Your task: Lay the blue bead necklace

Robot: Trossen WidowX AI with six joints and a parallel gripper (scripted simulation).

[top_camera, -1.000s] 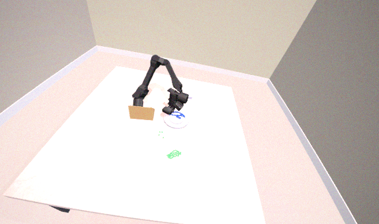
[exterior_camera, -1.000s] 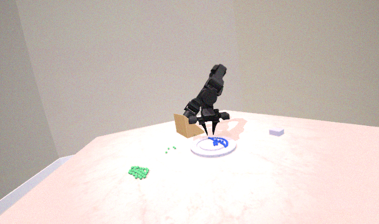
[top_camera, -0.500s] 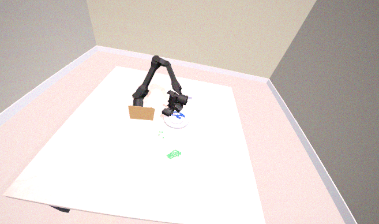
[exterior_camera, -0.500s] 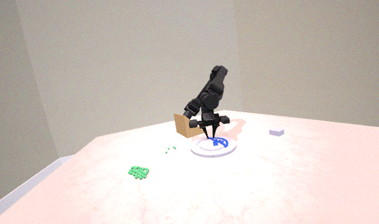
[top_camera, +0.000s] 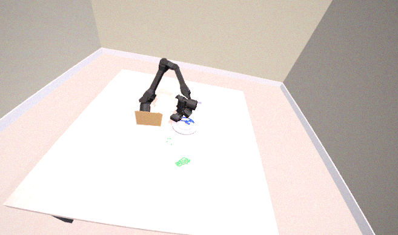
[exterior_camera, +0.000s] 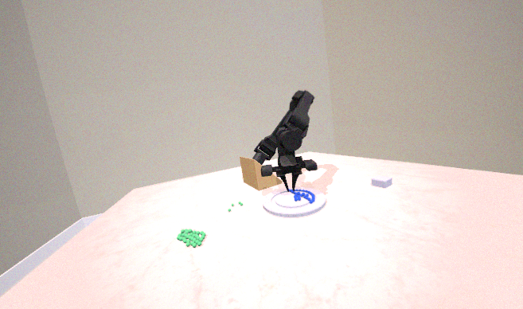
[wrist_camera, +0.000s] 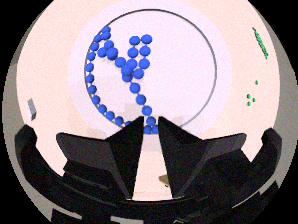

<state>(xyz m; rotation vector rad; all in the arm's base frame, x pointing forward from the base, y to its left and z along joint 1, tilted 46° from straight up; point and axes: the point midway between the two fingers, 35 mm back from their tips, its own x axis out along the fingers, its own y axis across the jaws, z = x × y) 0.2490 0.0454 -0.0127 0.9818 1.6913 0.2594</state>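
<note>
My gripper tip is now 50 mm short of the round white bead board, 20 mm to the left of it and 10 mm above it. Round my gripper tip: small grey block (270 mm to the left, 150 mm ahead).
</note>
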